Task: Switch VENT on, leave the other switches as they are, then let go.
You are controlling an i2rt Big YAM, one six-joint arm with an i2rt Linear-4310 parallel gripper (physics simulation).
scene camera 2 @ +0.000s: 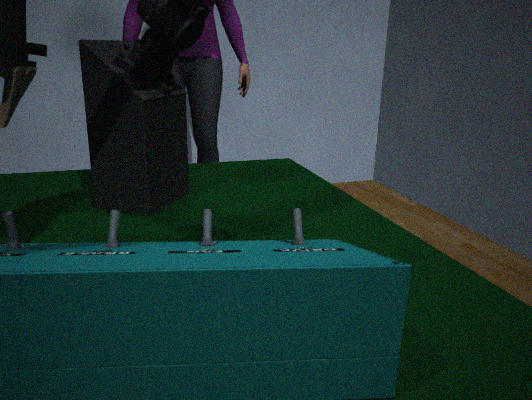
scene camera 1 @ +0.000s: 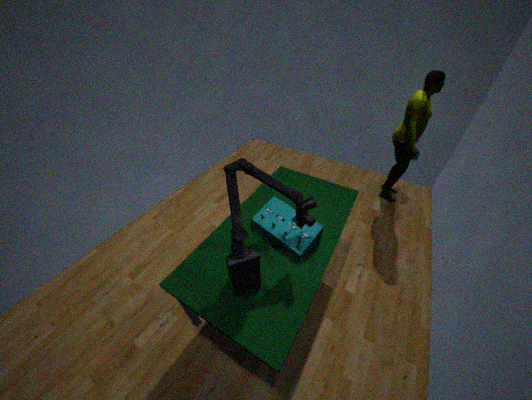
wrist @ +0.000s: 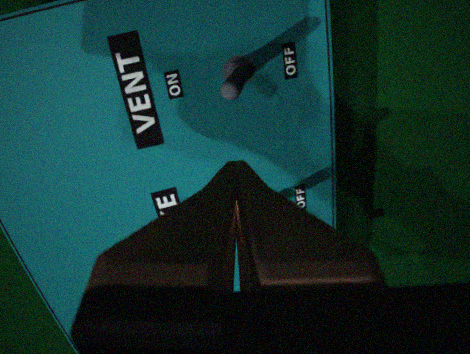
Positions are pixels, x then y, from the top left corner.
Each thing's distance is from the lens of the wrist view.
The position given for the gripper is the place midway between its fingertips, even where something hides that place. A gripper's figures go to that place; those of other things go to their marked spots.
gripper [wrist: 236, 176]: 0.13 m
switch panel [wrist: 118, 118]: 0.27 m
